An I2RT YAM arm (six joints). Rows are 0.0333 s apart.
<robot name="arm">
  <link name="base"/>
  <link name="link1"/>
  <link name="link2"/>
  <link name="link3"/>
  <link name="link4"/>
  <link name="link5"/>
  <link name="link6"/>
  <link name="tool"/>
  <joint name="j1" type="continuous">
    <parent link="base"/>
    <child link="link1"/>
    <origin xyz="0 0 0.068" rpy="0 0 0"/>
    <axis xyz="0 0 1"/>
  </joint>
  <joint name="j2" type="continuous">
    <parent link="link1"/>
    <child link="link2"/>
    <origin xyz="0.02 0.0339 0.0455" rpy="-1.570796 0 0"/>
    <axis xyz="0 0 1"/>
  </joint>
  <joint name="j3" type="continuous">
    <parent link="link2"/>
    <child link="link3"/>
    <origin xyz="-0.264 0 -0.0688" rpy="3.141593 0 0"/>
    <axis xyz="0 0 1"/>
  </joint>
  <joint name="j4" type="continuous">
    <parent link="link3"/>
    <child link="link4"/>
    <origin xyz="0.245 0.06 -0.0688" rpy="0 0 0"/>
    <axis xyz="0 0 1"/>
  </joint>
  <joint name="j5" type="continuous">
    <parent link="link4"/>
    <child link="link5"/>
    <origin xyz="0.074 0.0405 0.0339" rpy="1.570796 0 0"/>
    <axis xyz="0 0 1"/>
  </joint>
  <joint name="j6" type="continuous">
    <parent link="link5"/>
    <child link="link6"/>
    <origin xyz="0.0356 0 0.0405" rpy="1.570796 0 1.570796"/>
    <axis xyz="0 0 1"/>
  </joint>
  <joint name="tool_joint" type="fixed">
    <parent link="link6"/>
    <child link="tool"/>
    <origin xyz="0 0 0" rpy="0 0 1.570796"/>
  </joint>
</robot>
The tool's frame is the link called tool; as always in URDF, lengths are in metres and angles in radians. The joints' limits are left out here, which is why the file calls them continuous.
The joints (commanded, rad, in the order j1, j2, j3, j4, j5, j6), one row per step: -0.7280 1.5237 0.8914 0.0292 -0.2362 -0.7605; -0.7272 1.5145 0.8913 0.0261 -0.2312 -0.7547; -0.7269 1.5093 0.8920 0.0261 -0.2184 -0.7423; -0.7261 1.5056 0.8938 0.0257 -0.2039 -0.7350; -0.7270 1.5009 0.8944 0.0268 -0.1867 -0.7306; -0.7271 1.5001 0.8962 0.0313 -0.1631 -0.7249; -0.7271 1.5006 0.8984 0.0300 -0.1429 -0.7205; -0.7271 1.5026 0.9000 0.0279 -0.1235 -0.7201; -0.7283 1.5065 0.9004 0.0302 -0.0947 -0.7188; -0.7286 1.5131 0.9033 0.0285 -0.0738 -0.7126; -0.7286 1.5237 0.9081 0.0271 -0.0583 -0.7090; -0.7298 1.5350 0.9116 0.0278 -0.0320 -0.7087; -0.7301 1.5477 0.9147 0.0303 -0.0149 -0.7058; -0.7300 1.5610 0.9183 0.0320 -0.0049 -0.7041; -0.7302 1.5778 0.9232 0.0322 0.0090 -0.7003; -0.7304 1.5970 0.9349 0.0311 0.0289 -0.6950
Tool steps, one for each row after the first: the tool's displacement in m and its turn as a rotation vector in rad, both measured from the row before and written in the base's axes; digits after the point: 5 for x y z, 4 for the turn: -0.00081 0.00084 0.00251 -0.0017 -0.0047 -0.0065; -0.00051 -0.00001 0.00178 0.0000 -0.0042 -0.0171; -0.00022 -0.00013 0.00163 -0.0040 -0.0013 -0.0152; -0.00079 -0.00049 0.00168 -0.0081 -0.0002 -0.0176; -0.00015 -0.00102 0.00117 -0.0101 0.0009 -0.0229; -0.00017 -0.00080 0.00039 -0.0053 0.0050 -0.0193; -0.00014 -0.00079 -0.00034 -0.0059 0.0087 -0.0165; -0.00039 -0.00155 -0.00093 -0.0100 0.0107 -0.0261; 0.00029 -0.00138 -0.00129 -0.0007 0.0086 -0.0212; 0.00102 -0.00165 -0.00189 0.0008 0.0093 -0.0149; 0.00049 -0.00223 -0.00237 -0.0060 0.0149 -0.0232; 0.00102 -0.00187 -0.00279 -0.0006 0.0102 -0.0161; 0.00132 -0.00162 -0.00292 0.0021 0.0088 -0.0091; 0.00149 -0.00209 -0.00379 0.0041 0.0120 -0.0137; 0.00226 -0.00307 -0.00257 0.0002 0.0113 -0.0194
